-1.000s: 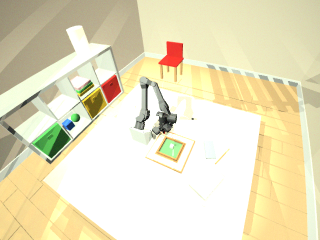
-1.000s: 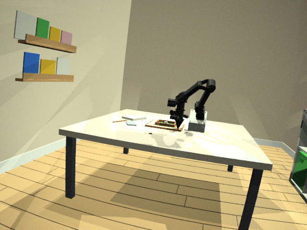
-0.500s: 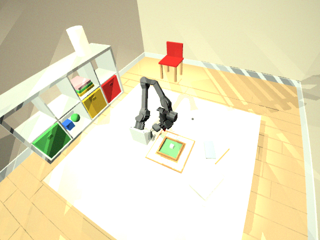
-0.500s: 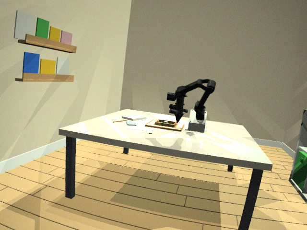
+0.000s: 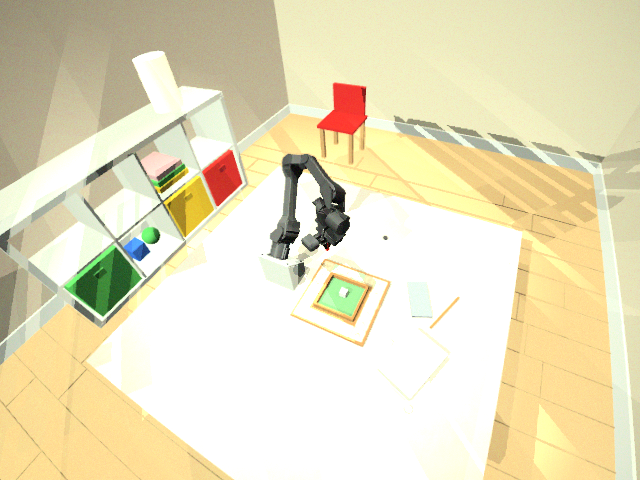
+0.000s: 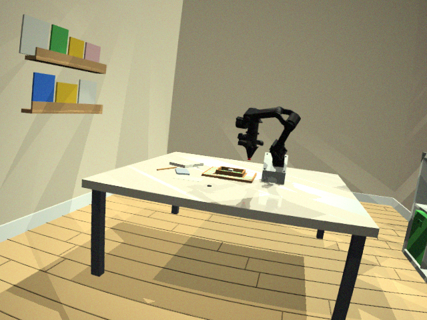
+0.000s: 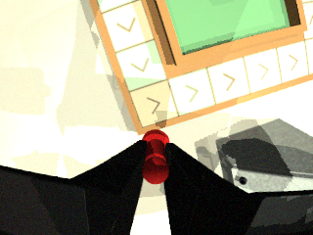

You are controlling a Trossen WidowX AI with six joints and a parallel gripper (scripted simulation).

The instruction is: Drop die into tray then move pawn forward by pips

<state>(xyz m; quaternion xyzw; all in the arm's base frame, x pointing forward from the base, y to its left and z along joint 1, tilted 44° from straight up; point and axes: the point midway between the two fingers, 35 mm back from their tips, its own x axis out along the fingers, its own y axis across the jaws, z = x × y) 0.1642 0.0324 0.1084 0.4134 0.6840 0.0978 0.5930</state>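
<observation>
My gripper tip is now 100 mm to the left of the white die, 100 mm short of it and 100 mm above it. The rest, counted from my gripper tip: dice tray (120 mm to the right, 120 mm below, 100 mm ahead); red pawn (10 mm above).
</observation>
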